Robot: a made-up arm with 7 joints.
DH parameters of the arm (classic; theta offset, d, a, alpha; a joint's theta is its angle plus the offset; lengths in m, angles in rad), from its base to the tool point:
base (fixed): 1.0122 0 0.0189 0
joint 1: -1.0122 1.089 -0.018 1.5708
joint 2: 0 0.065 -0.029 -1.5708
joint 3: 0 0.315 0.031 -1.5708
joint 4: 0 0.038 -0.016 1.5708
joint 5: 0 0.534 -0.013 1.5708
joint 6: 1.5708 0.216 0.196 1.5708
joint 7: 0 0.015 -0.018 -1.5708
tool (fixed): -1.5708 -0.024 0 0
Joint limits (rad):
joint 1: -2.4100..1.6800
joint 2: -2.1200..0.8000
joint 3: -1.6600..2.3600
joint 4: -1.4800..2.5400
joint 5: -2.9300..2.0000
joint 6: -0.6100..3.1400
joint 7: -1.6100..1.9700
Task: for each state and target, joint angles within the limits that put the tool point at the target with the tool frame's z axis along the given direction. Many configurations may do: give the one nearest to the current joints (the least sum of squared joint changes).
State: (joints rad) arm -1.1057 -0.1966 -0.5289 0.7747 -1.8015 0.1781 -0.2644
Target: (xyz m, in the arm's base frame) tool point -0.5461 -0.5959 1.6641 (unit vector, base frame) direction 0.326 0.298 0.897
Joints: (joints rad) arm -1.6940 -0.4134 -0.7830 1.1320 -1.3271 0.1261 0.3285
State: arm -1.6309 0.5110 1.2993 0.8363 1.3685 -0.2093 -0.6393
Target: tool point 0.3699 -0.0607 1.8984 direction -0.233 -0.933 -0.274
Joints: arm -1.7587 0.6562 0.7035 0.9061 1.1423 -0.1053 0.1685
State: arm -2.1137 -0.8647 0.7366 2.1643 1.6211 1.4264 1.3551
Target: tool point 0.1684 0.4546 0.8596 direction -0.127 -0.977 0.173
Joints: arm -2.3586 -1.6759 -0.0742 2.5234 1.4738 0.6177 1.8248
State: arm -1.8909 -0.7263 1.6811 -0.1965 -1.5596 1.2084 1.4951
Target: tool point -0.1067 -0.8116 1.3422 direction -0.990 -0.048 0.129
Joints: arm -1.9041 -1.5826 1.0813 0.2757 -2.0394 1.7332 0.7979
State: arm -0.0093 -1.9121 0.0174 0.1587 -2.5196 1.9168 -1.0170
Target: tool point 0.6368 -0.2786 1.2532 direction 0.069 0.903 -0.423
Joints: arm -0.7733 -1.7278 0.0017 -0.5441 -2.4266 2.4440 -1.1480
